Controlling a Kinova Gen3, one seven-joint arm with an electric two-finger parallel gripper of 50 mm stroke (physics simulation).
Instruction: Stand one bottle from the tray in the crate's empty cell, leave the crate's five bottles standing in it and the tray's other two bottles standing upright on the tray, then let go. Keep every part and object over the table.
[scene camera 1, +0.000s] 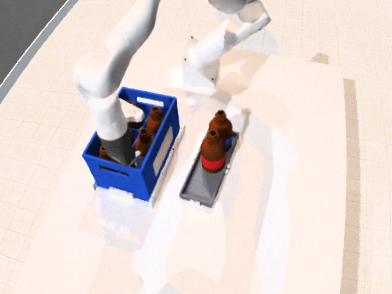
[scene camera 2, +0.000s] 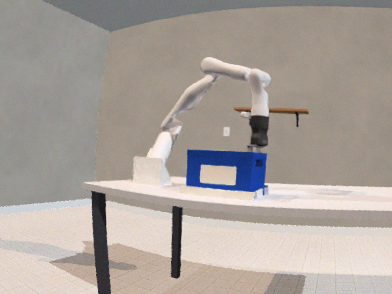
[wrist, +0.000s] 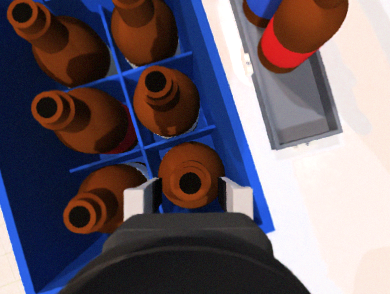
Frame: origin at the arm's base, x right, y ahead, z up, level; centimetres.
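Where they show: gripper, fingertip midpoint: (scene camera 1: 131, 162) (wrist: 190, 189); arm's base, link origin: (scene camera 1: 198, 58) (scene camera 2: 153, 166).
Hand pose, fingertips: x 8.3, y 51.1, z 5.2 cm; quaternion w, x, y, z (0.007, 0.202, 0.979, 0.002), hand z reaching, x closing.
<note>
Each offset is from my fingertips to the centre of the thing. "spot": to the spot under its first point. Level surfaces: height alone.
The blue crate @[dx +3.0, dy -10.0, dz -5.3 cm] (scene camera 1: 120, 184) (scene camera 2: 212, 156) (wrist: 246, 167) holds six brown bottles in its cells in the wrist view. My gripper (scene camera 1: 136, 159) (scene camera 2: 256, 149) (wrist: 190, 189) is open over the near right cell. Its fingers stand on either side of the neck of a bottle @[dx -0.4, dy -0.8, dz -5.5 cm] (wrist: 191, 156) in that cell, with a gap at each side. The other five are a bottle @[dx -1.1, dy -9.2, dz -5.5 cm] (wrist: 167, 107), a bottle @[dx -2.1, dy -17.9, dz -5.5 cm] (wrist: 145, 35), a bottle @[dx +6.6, dy -19.0, dz -5.5 cm] (wrist: 70, 57), a bottle @[dx +7.6, dy -10.8, dz -5.5 cm] (wrist: 95, 122) and a bottle @[dx +8.6, dy -1.9, dz -5.5 cm] (wrist: 117, 182). A red-labelled bottle @[dx -20.6, dy -12.1, dz -5.8 cm] (scene camera 1: 213, 149) (wrist: 300, 30) and a blue-labelled bottle @[dx -21.5, dy -19.8, dz -5.8 cm] (scene camera 1: 221, 121) (wrist: 261, 10) stand on the grey tray @[spot: dx -17.2, dy -2.7, dz -13.6 cm] (scene camera 1: 196, 187) (wrist: 300, 112).
The tray stands beside the crate on the pale table @[dz -14.0 cm] (scene camera 1: 300, 200) (scene camera 2: 325, 200), with a gap between them. The arm's white base (scene camera 1: 197, 75) (scene camera 2: 149, 171) stands behind them. The crate's walls and dividers surround the bottle between the fingers.
</note>
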